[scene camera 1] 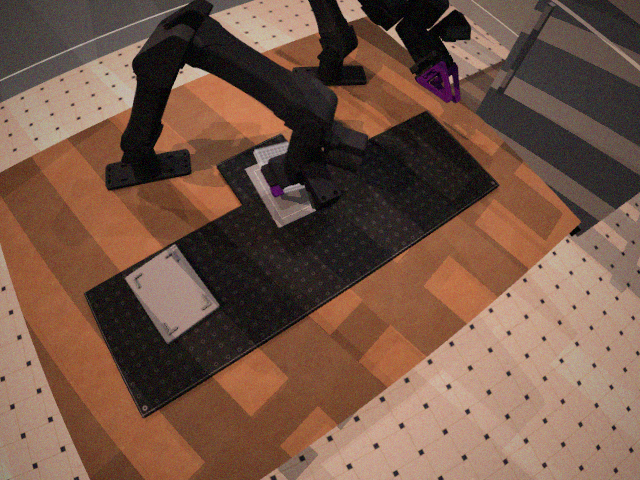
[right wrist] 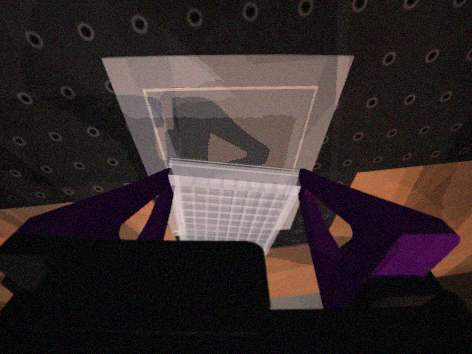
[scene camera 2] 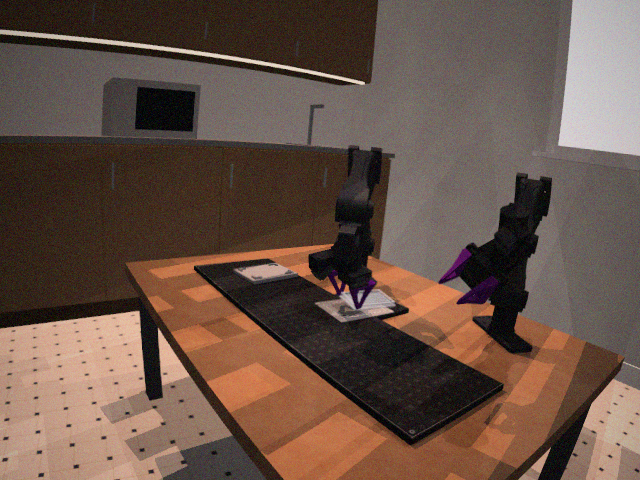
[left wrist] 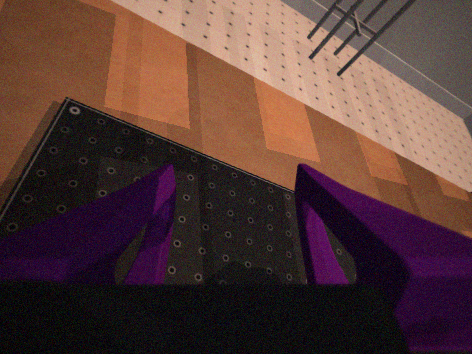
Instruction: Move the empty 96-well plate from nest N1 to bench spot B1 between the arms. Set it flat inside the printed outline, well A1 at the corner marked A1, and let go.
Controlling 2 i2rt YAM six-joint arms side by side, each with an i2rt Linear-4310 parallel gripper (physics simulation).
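Seen in the pictures: left gripper, between the fingertips: (scene camera 1: 453, 101) (scene camera 2: 448, 291) (left wrist: 235, 177); right gripper, between the fingertips: (scene camera 1: 290, 187) (right wrist: 235, 176) (scene camera 2: 349, 301); left arm's base, origin of its link: (scene camera 1: 329, 77) (scene camera 2: 500, 334); right arm's base, origin of its link: (scene camera 1: 148, 170).
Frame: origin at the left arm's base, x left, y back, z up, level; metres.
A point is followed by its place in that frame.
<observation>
My right gripper (scene camera 2: 349, 300) @[x -0.145, y -0.378, z 0.034 m] (right wrist: 235, 176) @[x -0.145, y -0.378, z 0.034 m] is shut on the clear 96-well plate (scene camera 1: 269, 152) @[x -0.184, y -0.283, z 0.039 m] (scene camera 2: 379, 297) @[x -0.168, y -0.289, z 0.038 m] (right wrist: 232, 207) @[x -0.152, y -0.355, z 0.041 m], gripping its sides near one end. The plate is above the pale bench-spot card (scene camera 1: 281, 219) @[x -0.171, y -0.442, z 0.015 m] (scene camera 2: 344, 315) @[x -0.100, y -0.398, z 0.015 m] (right wrist: 225, 72) @[x -0.120, y -0.429, z 0.015 m], reaching past the card's arm-side edge. Much of the printed outline shows uncovered beyond the plate; the A1 mark cannot be read. In scene camera 1 the right arm hides part of plate and card. The pale nest (scene camera 1: 170, 294) @[x -0.401, y -0.588, z 0.025 m] (scene camera 2: 265, 272) @[x -0.387, y -0.583, z 0.025 m] at the left stands empty. My left gripper (scene camera 2: 449, 292) @[x 0.200, y -0.292, z 0.193 m] (left wrist: 235, 177) @[x 0.200, y -0.292, z 0.193 m] is open and empty, away from the plate.
A black perforated board (scene camera 1: 310, 279) @[x -0.128, y -0.581, z 0.013 m] (scene camera 2: 310, 335) @[x 0.008, y -0.498, z 0.013 m] (left wrist: 240, 200) @[x 0.169, y -0.444, z 0.013 m] (right wrist: 280, 32) @[x -0.138, y -0.455, z 0.013 m] lies under nest and card on the wooden table (scene camera 1: 248, 382) @[x -0.266, y -0.764, z 0.000 m] (scene camera 2: 248, 382) @[x 0.178, y -0.634, z 0.000 m]. The left arm's base (scene camera 1: 343, 75) @[x 0.038, y -0.006, z 0.010 m] (scene camera 2: 509, 338) @[x 0.043, y -0.002, z 0.010 m] is right of the right arm's base (scene camera 1: 149, 170) @[x -0.453, y -0.301, z 0.036 m].
</observation>
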